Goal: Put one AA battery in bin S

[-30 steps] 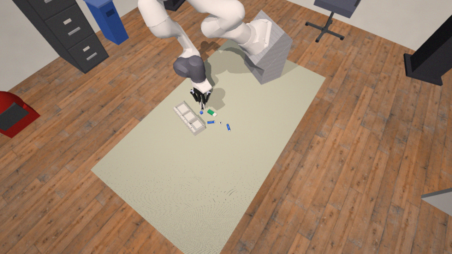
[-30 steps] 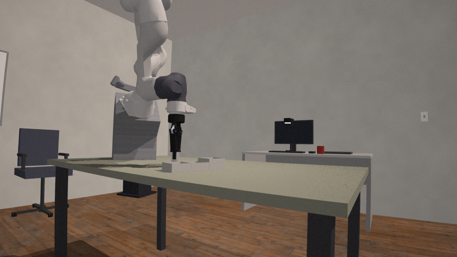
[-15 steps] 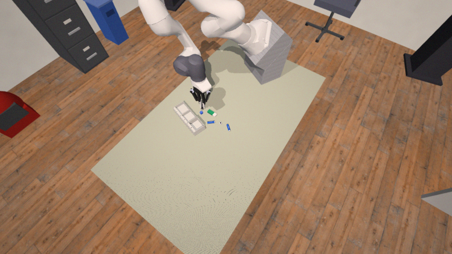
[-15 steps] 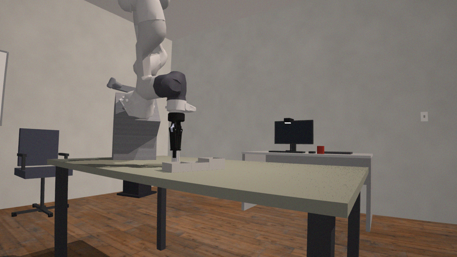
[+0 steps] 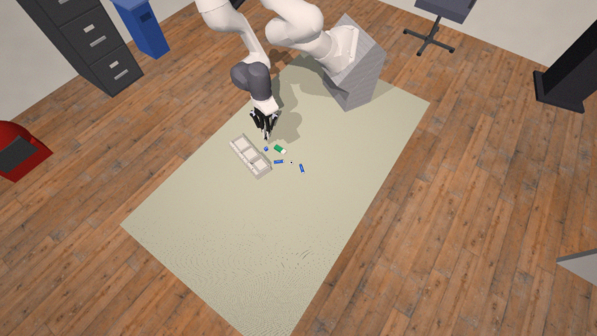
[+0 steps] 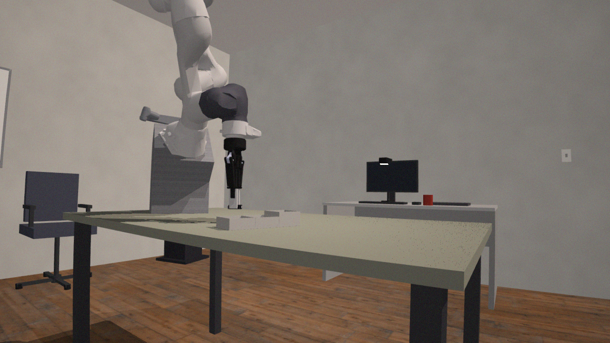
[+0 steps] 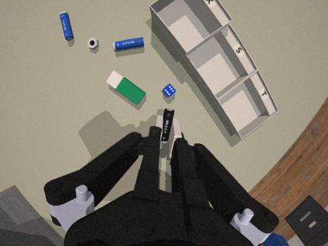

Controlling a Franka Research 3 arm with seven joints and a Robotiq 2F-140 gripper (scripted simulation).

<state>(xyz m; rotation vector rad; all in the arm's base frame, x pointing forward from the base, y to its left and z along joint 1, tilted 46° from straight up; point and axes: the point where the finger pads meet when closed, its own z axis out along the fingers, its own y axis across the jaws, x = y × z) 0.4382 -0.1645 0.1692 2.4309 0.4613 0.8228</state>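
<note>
My gripper is now 120 mm short of the bin tray, 60 mm above it and 40 mm to the left of it. Round my hand: black AA battery: 30 mm below; white ring: 160 mm to the left, 80 mm below, 80 mm ahead; blue die: 70 mm below, 50 mm ahead, 10 mm to the left.
</note>
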